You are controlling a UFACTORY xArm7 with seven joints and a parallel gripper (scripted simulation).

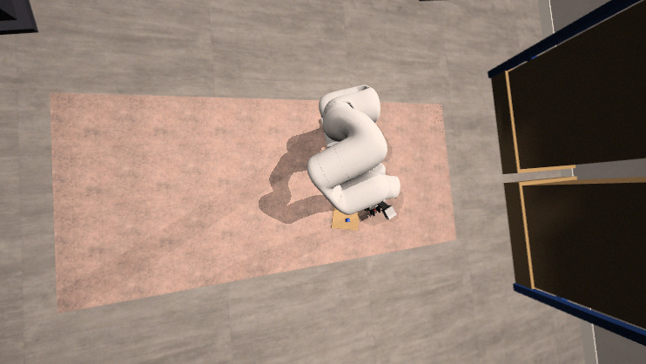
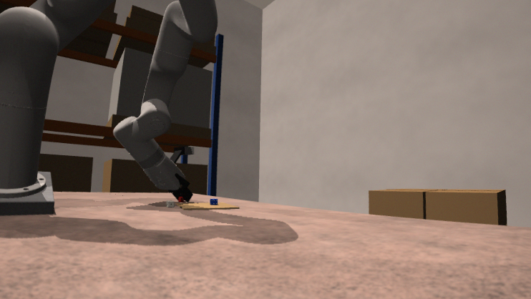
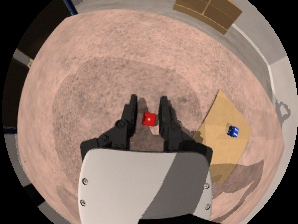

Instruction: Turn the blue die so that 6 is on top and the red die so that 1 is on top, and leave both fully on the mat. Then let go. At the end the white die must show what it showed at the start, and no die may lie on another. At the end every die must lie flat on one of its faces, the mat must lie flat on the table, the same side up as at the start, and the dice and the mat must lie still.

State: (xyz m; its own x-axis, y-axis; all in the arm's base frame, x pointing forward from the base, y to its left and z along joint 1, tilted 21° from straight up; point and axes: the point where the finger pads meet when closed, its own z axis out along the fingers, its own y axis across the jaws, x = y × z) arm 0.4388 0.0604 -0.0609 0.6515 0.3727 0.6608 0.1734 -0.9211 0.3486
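Now: the red die 20 mm below my hand. From my hand the other things lie so: tan mat 20 mm behind, 150 mm to the right, 20 mm below; blue die 150 mm to the right, 10 mm below; white die 110 mm behind, 110 mm to the right, 20 mm below.
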